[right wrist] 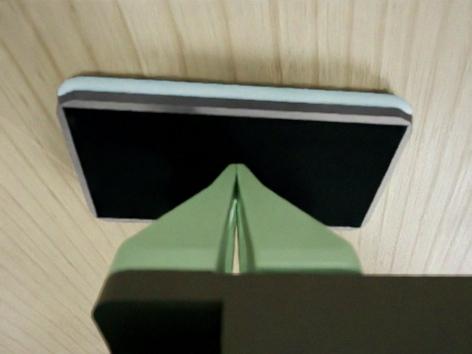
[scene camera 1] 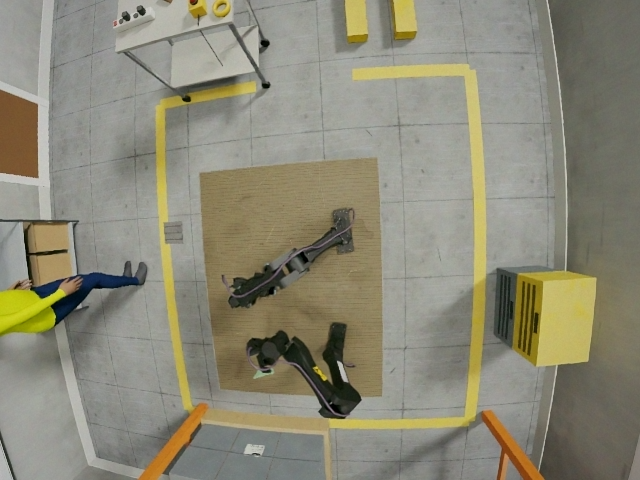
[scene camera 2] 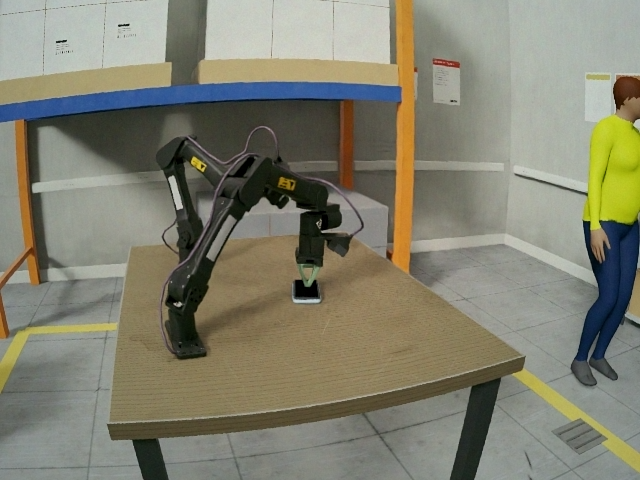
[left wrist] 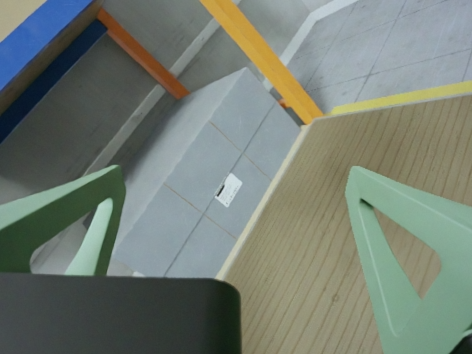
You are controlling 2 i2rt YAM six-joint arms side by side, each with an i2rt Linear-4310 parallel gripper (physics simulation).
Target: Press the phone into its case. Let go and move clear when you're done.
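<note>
The phone [scene camera 2: 301, 289] [right wrist: 150, 160] lies flat, black screen up, over its pale blue case [scene camera 2: 307, 301] [right wrist: 225, 91] on the table. In the right wrist view the case shows along the phone's far long edge, with a dark grey side band above it; how deep the phone sits is unclear. My right gripper [scene camera 2: 308, 285] [right wrist: 236, 176] is shut and empty, pointing down, its tips at or just above the screen's middle. My left gripper [left wrist: 235, 178] is open and empty, away from the phone near the table's edge. Scene camera 1 hides phone and case under the right arm.
The wooden table [scene camera 1: 289, 191] [scene camera 2: 310, 366] [left wrist: 310, 250] carries both arms. The left arm [scene camera 1: 310, 361] is folded by the table's lower edge in scene camera 1. A grey box stack [scene camera 2: 356, 217] [left wrist: 200, 185] stands beyond that edge, beside an orange rack post [scene camera 2: 404, 155].
</note>
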